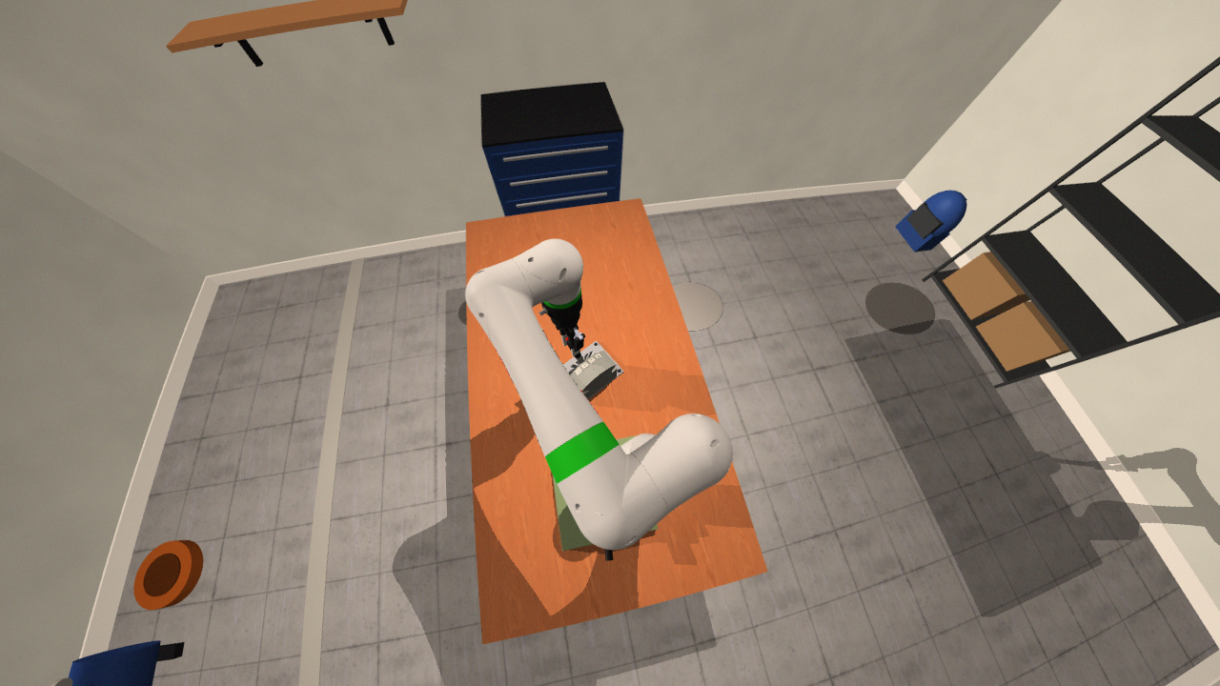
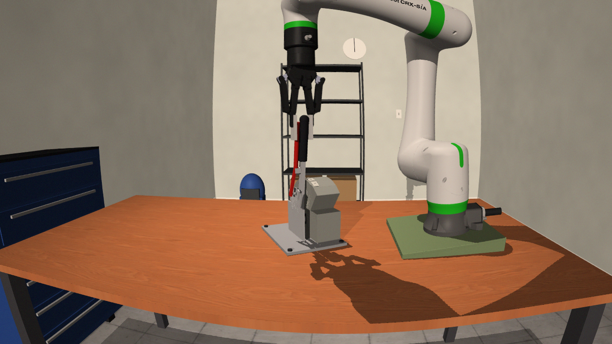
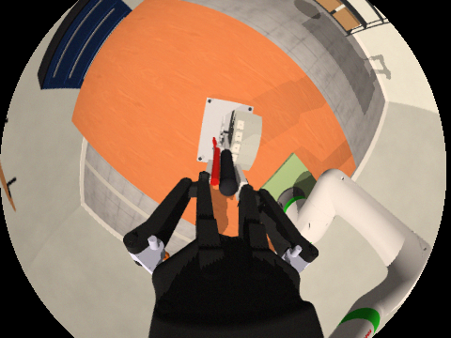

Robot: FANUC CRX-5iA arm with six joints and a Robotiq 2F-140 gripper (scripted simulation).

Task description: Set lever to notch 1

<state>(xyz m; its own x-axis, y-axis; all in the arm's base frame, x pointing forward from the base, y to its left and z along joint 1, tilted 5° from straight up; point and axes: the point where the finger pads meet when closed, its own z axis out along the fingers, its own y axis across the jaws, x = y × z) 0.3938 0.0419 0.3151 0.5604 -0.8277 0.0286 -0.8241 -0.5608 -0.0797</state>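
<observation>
My hand is 11 cm above the red bar and 2 cm short of it.
</observation>
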